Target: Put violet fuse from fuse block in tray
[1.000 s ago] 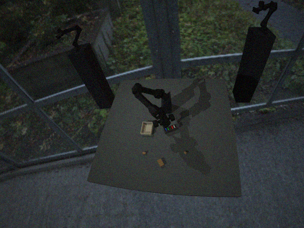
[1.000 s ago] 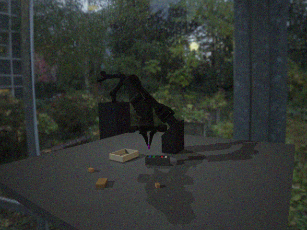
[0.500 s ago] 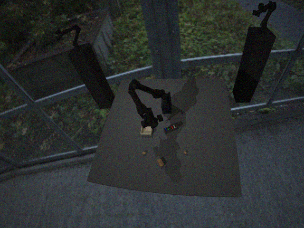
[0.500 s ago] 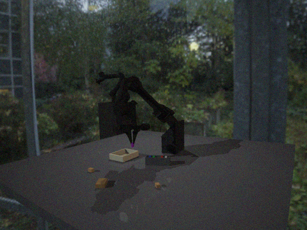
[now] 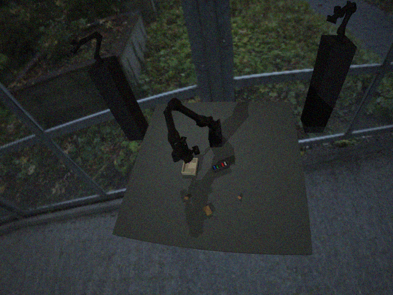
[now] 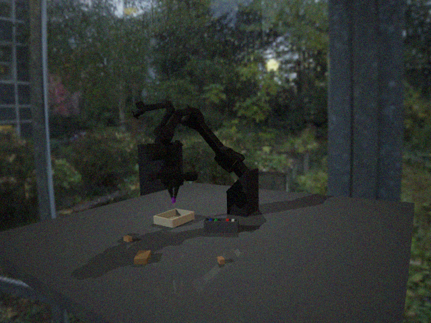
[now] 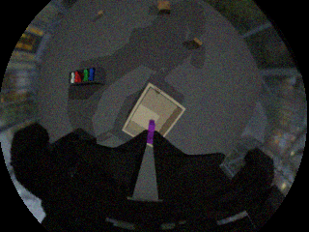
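Right now the beige tray is 9 cm below my gripper tip.
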